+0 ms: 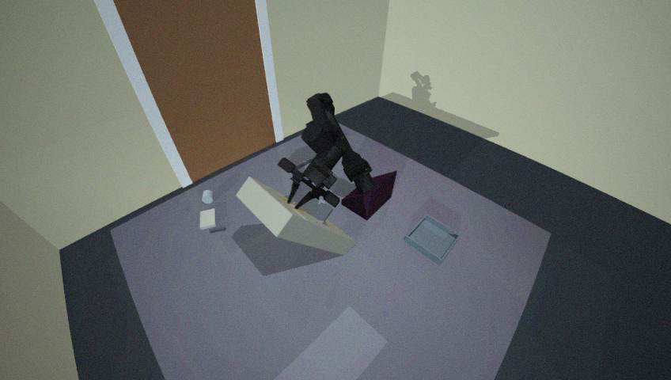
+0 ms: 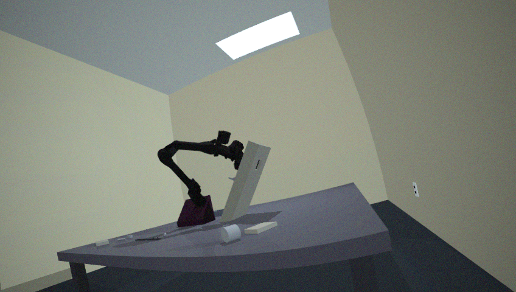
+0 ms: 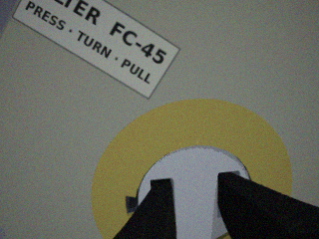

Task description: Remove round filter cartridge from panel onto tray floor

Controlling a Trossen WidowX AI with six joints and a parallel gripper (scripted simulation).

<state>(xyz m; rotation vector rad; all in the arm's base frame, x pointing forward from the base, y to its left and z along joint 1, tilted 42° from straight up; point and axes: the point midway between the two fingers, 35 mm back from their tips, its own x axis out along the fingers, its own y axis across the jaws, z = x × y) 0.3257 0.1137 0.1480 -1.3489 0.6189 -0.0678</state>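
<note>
Now: the round filter cartridge 10 mm ahead of my gripper tip and 10 mm below it. From my gripper tip the other things lie so: grey shelf: 100 mm behind, 100 mm below; dark rod: 130 mm ahead, 330 mm to the right, 270 mm below; tray: 400 mm behind, 300 mm to the left, 270 mm below.
</note>
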